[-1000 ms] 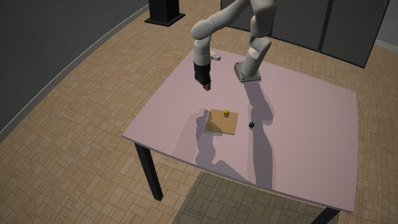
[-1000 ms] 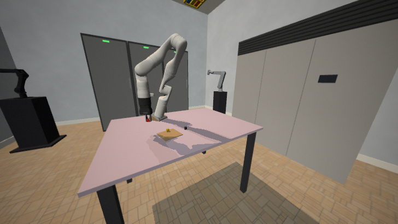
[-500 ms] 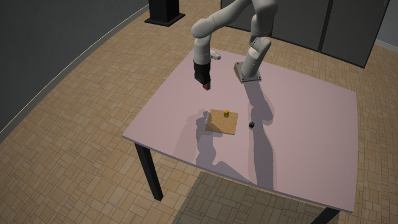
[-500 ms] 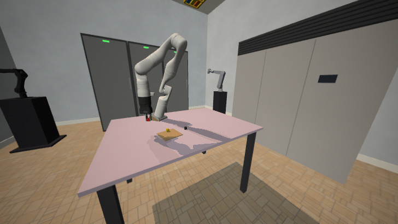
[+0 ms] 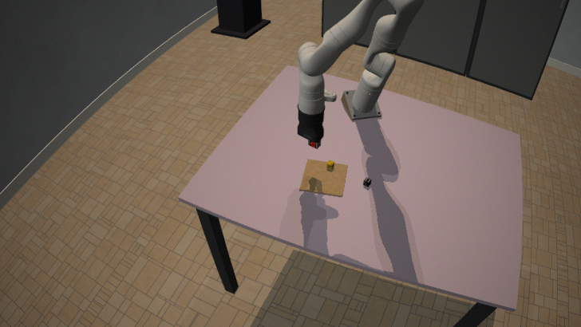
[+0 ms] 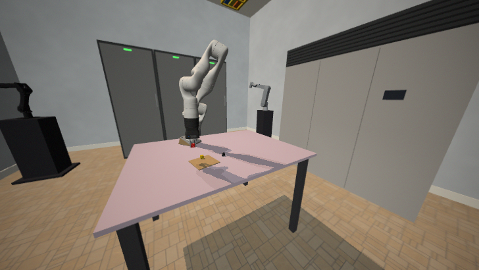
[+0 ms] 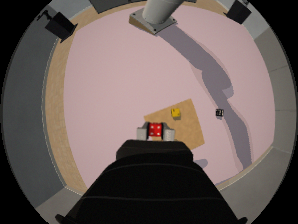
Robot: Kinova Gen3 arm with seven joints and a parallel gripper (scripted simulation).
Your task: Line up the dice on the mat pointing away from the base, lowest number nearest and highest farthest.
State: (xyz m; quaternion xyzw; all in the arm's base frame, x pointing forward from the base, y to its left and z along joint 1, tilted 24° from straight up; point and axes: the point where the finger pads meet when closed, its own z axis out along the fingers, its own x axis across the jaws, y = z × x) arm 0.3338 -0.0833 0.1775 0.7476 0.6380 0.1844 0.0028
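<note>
My gripper is now 3 cm short of the square mat, 5 cm to the right of it and 11 cm above it. The rest, counted from my hand: yellow die 2 cm behind, 5 cm to the left, 10 cm below; black die 1 cm behind, 19 cm to the left, 11 cm below; red die 1 cm below.
</note>
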